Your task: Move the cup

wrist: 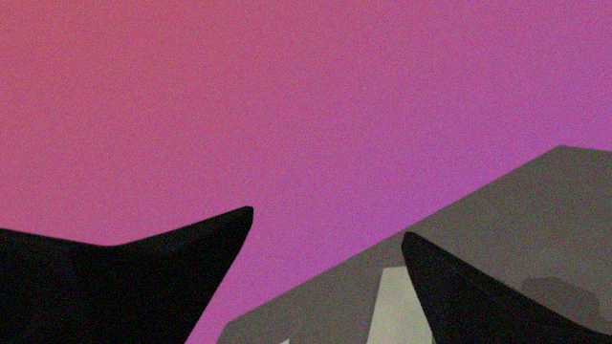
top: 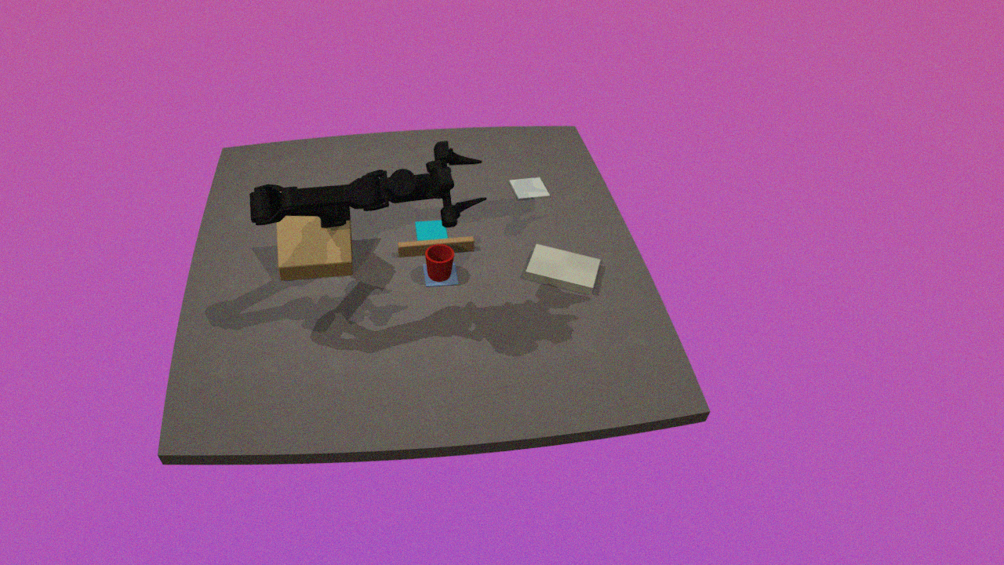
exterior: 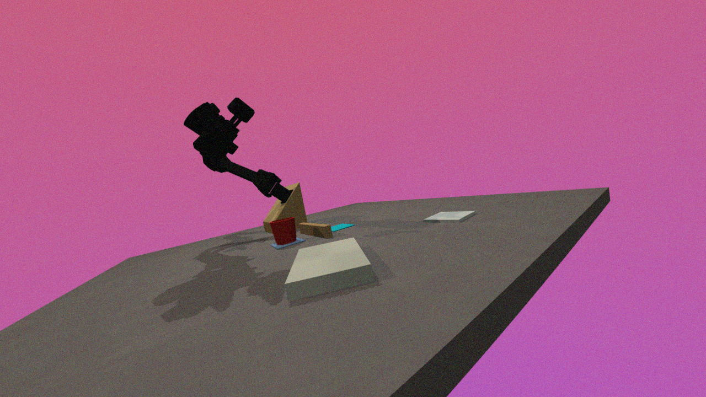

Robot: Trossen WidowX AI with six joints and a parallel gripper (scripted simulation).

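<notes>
Right now my gripper tip is 8 cm past the red cup, 10 cm to the right of it and 32 cm above it. Also, from my gripper tip: white tile 26 cm ahead, 45 cm to the left, 36 cm below; cyan pad 7 cm behind, 29 cm to the left, 37 cm below; wooden bar 7 cm behind, 19 cm to the left, 35 cm below.
</notes>
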